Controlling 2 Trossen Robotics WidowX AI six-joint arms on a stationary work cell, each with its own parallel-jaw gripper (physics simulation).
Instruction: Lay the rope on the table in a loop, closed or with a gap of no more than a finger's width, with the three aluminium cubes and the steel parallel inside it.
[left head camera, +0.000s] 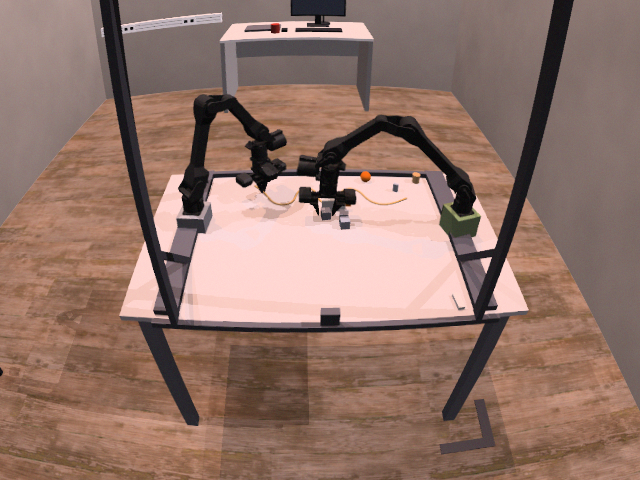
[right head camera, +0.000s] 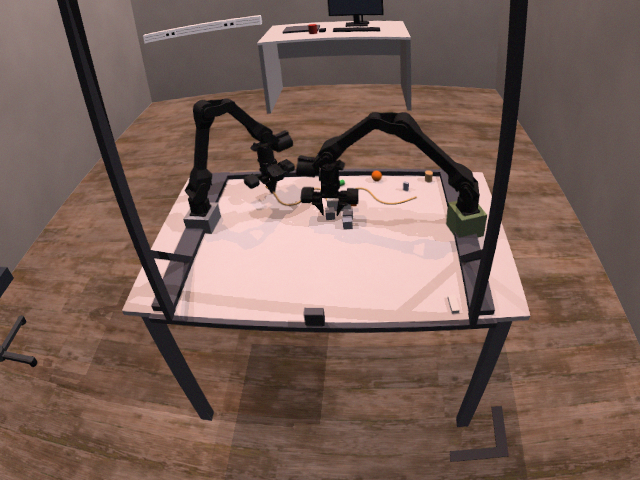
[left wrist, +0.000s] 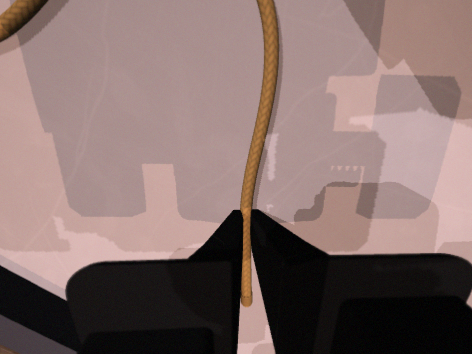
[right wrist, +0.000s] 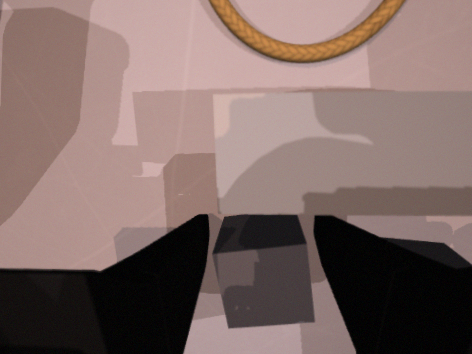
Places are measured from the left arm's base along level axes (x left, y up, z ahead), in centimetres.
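Pixels of known places: left gripper, fingertip midpoint: (left head camera: 262, 192) (right head camera: 273, 192) (left wrist: 245, 217); right gripper, fingertip midpoint: (left head camera: 325, 215) (right head camera: 330, 214) (right wrist: 261, 223); left arm's base, origin of the base link: (left head camera: 193, 209) (right head camera: 200, 210); right arm's base, origin of the base link: (left head camera: 462, 210) (right head camera: 467, 208).
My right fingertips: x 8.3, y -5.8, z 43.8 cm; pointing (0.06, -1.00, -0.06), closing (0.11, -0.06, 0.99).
Observation:
Ahead of a thing's pixels: the offset from my right fingertips to its top centre.
The tan rope (left head camera: 384, 204) (right head camera: 390, 203) (left wrist: 270, 60) (right wrist: 302, 53) lies in an open wavy line across the back of the table. My left gripper (left head camera: 262, 189) (right head camera: 272, 190) (left wrist: 245, 217) is shut on the rope near its end. My right gripper (left head camera: 326, 212) (right head camera: 329, 212) (right wrist: 261, 223) is open around an aluminium cube @(dx -1.0, dy +2.8, dz +0.2 cm) (right wrist: 267, 290), with a gap at each finger. Two other cubes, a front one @(dx -5.4, dy +2.8, dz +6.7 cm) (left head camera: 344, 222) (right head camera: 347, 222) and one behind it @(dx -1.6, dy +2.8, dz +6.3 cm) (right head camera: 347, 210), stand to its right. The pale steel parallel @(dx +4.0, dy +4.3, dz +3.6 cm) (right wrist: 270, 165) lies between the gripped-around cube and a rope bend, partly hidden in the head views.
An orange ball @(dx +23.3, dy +3.8, dz +13.9 cm) (left head camera: 365, 176) (right head camera: 376, 175), a small blue-grey cylinder @(dx +17.9, dy +3.1, dz +25.2 cm) (left head camera: 395, 187) (right head camera: 405, 186) and a wooden cylinder @(dx +25.7, dy +3.3, dz +33.9 cm) (left head camera: 416, 177) (right head camera: 428, 176) stand at the back right. A green object @(dx +18.3, dy +2.0, dz +0.6 cm) (right head camera: 341, 182) shows behind the right gripper. A thin light bar @(dx -37.6, dy +1.0, dz +41.0 cm) (left head camera: 458, 302) (right head camera: 453, 304) lies front right.

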